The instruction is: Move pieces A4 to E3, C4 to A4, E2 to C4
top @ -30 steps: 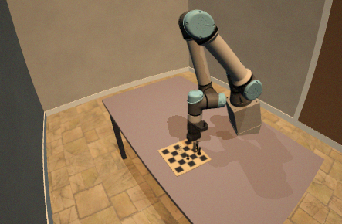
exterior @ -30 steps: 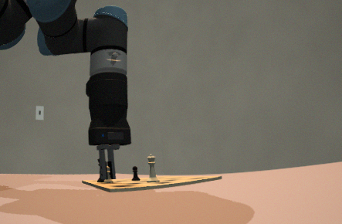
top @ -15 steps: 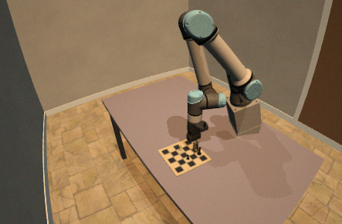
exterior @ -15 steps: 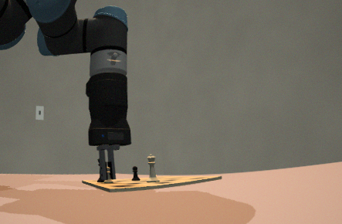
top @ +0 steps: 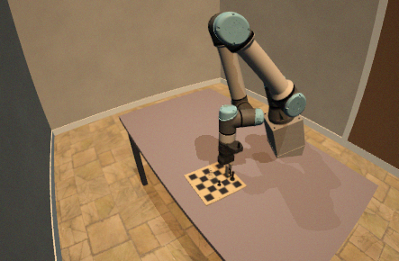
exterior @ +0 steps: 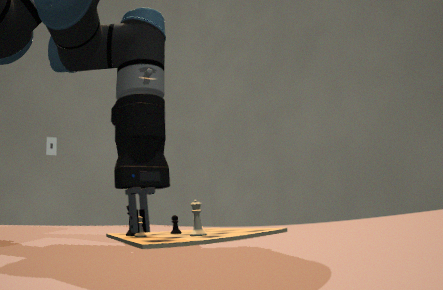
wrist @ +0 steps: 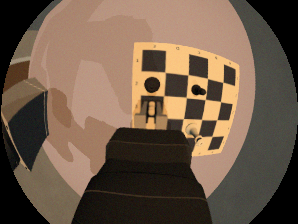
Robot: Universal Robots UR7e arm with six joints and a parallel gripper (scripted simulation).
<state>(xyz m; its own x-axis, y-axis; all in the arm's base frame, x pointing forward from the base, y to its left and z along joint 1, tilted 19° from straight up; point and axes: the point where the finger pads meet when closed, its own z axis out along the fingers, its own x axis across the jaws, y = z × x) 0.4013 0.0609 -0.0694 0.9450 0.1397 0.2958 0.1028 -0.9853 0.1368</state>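
The white pawn is 10 mm below my hand. Also, from my hand: chessboard 80 mm ahead, 30 mm below, 10 mm to the left; then tall black piece 40 mm to the left; then black pawn 70 mm ahead, 40 mm to the left, 10 mm below.
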